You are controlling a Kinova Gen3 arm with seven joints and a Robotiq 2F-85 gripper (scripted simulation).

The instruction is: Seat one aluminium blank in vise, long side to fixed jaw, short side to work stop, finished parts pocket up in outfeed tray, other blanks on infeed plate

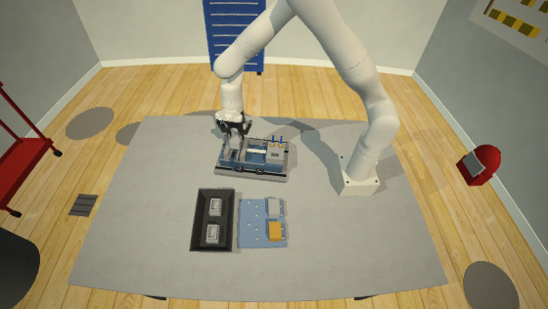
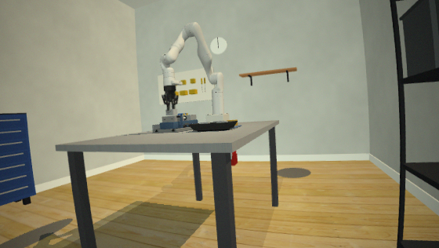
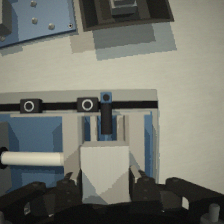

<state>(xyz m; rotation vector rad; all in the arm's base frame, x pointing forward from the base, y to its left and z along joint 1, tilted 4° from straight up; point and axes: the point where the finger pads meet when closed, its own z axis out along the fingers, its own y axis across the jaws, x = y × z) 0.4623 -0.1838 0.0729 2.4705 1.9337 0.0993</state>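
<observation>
Right now my hand is 60 mm past the vise, 20 mm to the right of it and 100 mm above it. From my hand the other things lie so: hose block: 160 mm behind, 40 mm to the left, 60 mm below; then brass blank: 110 mm behind, 360 mm to the left, 120 mm below.
</observation>
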